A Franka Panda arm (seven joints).
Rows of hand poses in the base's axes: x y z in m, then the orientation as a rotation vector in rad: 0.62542 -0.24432 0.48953 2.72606 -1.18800 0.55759; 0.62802 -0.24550 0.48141 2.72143 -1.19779 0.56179; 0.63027 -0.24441 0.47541 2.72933 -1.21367 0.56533; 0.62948 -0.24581 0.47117 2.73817 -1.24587 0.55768; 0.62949 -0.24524 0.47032 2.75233 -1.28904 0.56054; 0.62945 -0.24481 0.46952 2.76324 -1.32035 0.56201; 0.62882 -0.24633 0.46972 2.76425 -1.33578 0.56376; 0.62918 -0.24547 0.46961 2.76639 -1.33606 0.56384; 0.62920 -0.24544 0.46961 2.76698 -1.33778 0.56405; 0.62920 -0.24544 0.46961 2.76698 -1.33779 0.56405; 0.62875 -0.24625 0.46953 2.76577 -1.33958 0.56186; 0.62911 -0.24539 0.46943 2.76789 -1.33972 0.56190
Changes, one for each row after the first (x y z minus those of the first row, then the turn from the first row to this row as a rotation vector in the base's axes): 0.00260 -0.00118 -0.00812 0.00033 -0.00361 -0.00676; 0.00485 -0.00009 -0.01412 0.01383 -0.01065 -0.01146; 0.00406 -0.00149 -0.01836 0.03690 -0.01365 -0.02486; 0.00407 -0.00092 -0.01921 0.06864 -0.02695 -0.04051; 0.00403 -0.00049 -0.02001 0.09238 -0.03641 -0.05133; 0.00340 -0.00201 -0.01981 0.10053 -0.04082 -0.05837; 0.00376 -0.00115 -0.01992 0.10237 -0.04139 -0.05759; 0.00378 -0.00112 -0.01992 0.10366 -0.04199 -0.05816; 0.00378 -0.00112 -0.01992 0.10367 -0.04200 -0.05817; 0.00333 -0.00193 -0.02000 0.10378 -0.04068 -0.05972; 0.00369 -0.00107 -0.02010 0.10555 -0.04119 -0.05888
